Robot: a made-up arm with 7 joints. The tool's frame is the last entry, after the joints.
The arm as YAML. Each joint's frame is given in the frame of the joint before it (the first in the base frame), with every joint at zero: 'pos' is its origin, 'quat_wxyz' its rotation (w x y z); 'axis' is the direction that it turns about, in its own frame. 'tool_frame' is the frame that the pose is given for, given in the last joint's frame.
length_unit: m
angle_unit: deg
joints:
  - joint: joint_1
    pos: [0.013, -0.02, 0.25]
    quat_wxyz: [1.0, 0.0, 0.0, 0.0]
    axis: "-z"
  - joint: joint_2
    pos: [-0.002, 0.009, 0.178]
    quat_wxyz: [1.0, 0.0, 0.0, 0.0]
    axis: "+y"
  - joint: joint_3
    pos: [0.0, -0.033, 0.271]
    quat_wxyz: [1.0, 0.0, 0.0, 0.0]
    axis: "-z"
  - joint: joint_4
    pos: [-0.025, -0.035, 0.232]
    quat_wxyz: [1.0, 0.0, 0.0, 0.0]
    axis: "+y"
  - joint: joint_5
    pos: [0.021, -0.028, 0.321]
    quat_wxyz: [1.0, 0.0, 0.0, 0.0]
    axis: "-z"
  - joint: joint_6
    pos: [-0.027, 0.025, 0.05]
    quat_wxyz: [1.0, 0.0, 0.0, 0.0]
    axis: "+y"
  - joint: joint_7
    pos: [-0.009, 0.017, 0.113]
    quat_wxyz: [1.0, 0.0, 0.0, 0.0]
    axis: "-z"
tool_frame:
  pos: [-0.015, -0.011, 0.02]
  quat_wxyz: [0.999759, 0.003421, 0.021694, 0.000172]
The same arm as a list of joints. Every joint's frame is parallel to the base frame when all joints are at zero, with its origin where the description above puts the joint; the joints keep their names.
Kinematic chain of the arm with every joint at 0, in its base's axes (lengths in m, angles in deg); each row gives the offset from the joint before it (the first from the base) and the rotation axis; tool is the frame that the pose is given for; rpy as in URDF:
joint_1: xyz 0.0130 -0.0200 0.2500 axis -z
joint_2: xyz -0.0020 0.0090 0.1780 axis +y
joint_3: xyz 0.0000 -0.0330 0.2710 axis -z
joint_4: xyz -0.0250 -0.0350 0.2320 axis +y
joint_5: xyz 0.0210 -0.0280 0.3210 axis -z
joint_6: xyz -0.0270 0.0250 0.0500 axis +y
joint_7: xyz -0.0090 0.0170 0.1130 axis -z
tool: xyz -0.0150 -0.0110 0.0200 rpy 0.39 2.49 0.03

